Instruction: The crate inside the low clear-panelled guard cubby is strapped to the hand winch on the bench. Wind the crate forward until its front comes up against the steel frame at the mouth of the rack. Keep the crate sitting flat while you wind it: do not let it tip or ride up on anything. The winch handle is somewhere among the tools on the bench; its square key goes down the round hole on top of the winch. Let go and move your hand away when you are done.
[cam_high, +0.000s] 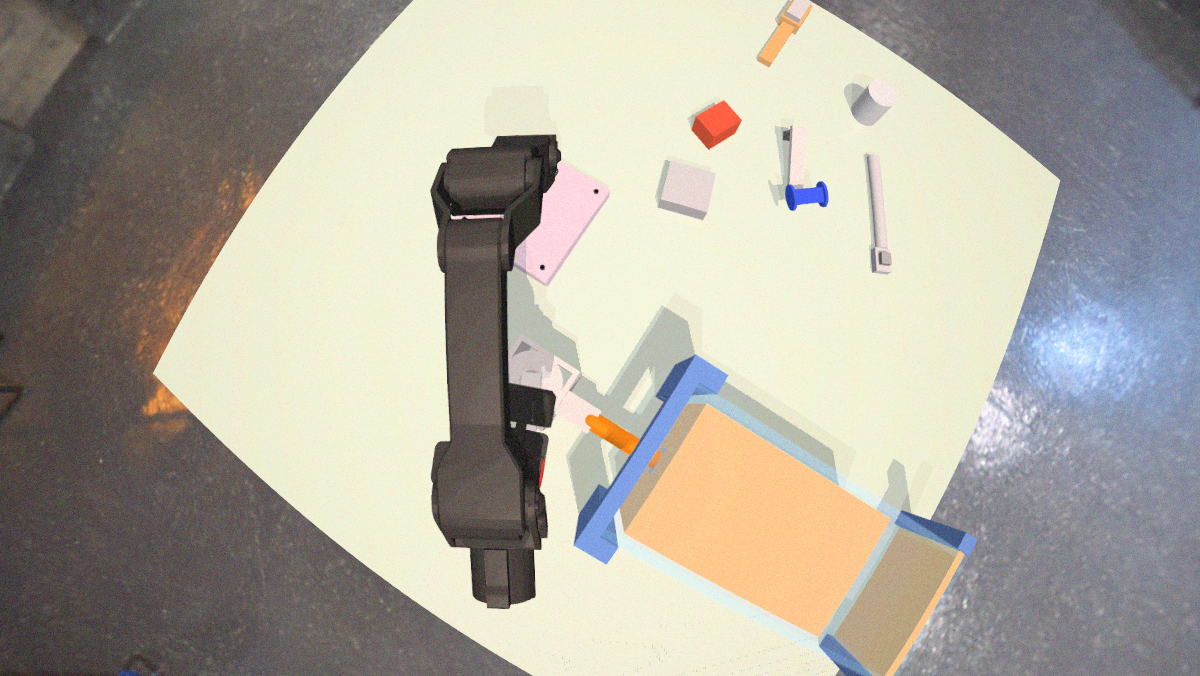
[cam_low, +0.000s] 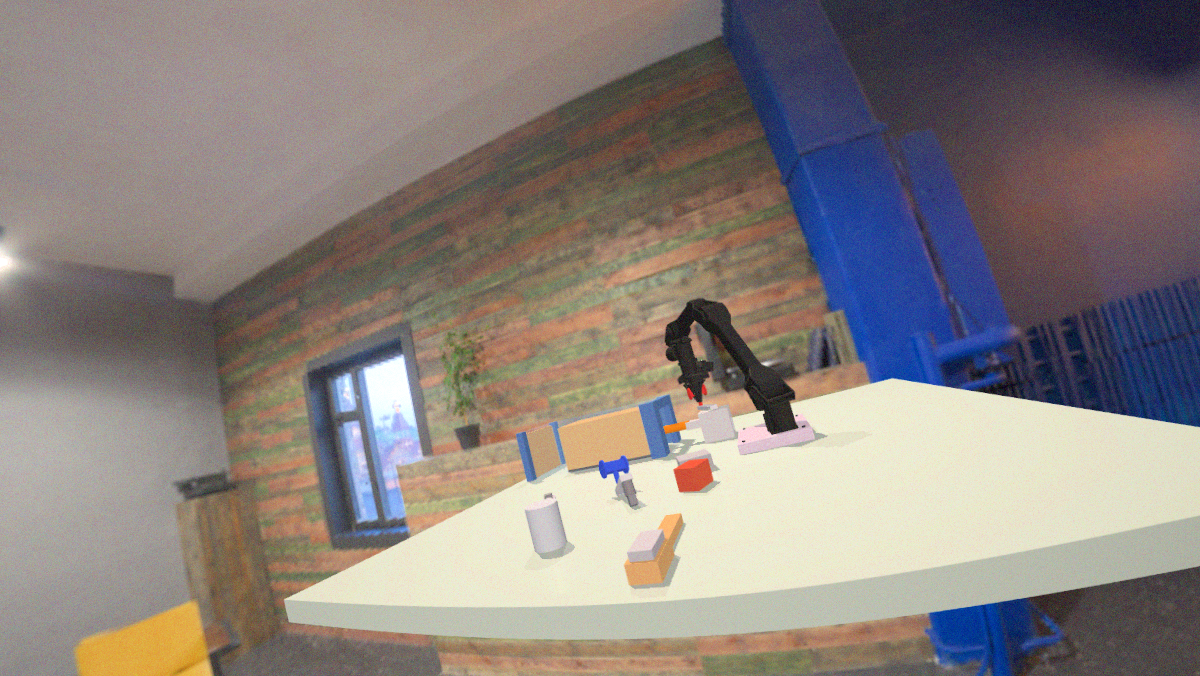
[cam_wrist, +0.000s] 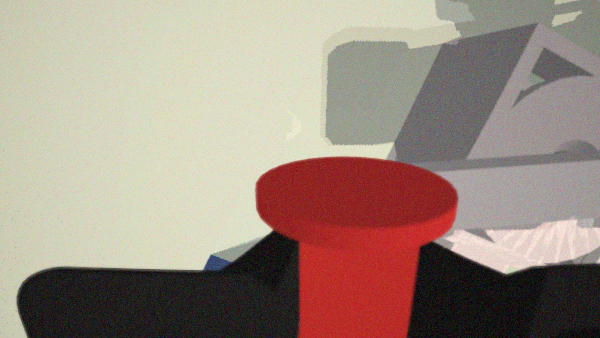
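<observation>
Now: the crank handle with red knob 20 mm behind my gripper tip, 30 mm to the left of it and 10 mm below it. Also, from my gripper tip: blue steel frame 110 mm ahead, 90 mm to the left, 10 mm below; clear-panelled guard cubby 360 mm ahead, 80 mm to the left; grey winch 60 mm behind, 80 mm to the left, 80 mm below.
</observation>
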